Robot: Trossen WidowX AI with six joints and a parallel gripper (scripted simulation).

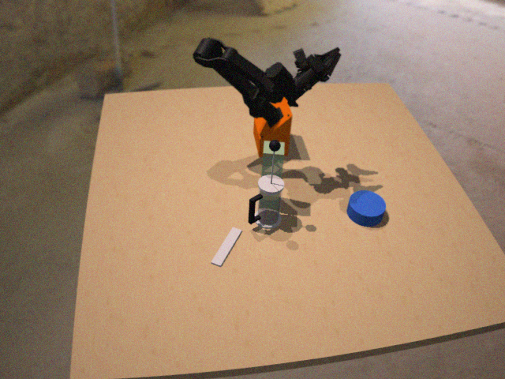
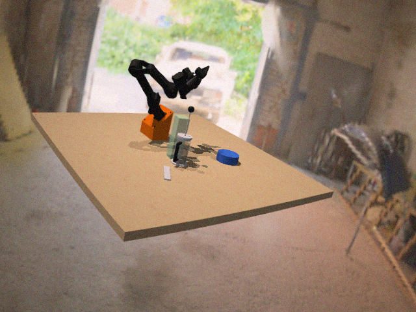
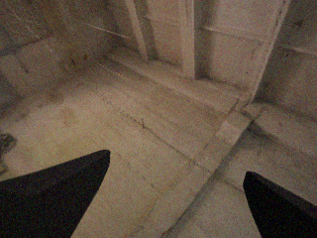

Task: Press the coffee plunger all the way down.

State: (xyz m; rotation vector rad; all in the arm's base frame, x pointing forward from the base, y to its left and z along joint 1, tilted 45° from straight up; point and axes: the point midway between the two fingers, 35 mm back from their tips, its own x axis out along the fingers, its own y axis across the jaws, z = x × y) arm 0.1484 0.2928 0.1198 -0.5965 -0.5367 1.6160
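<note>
My gripper tip is 240 mm short of the coffee press, 250 mm to the left of it and 310 mm above it.
</note>
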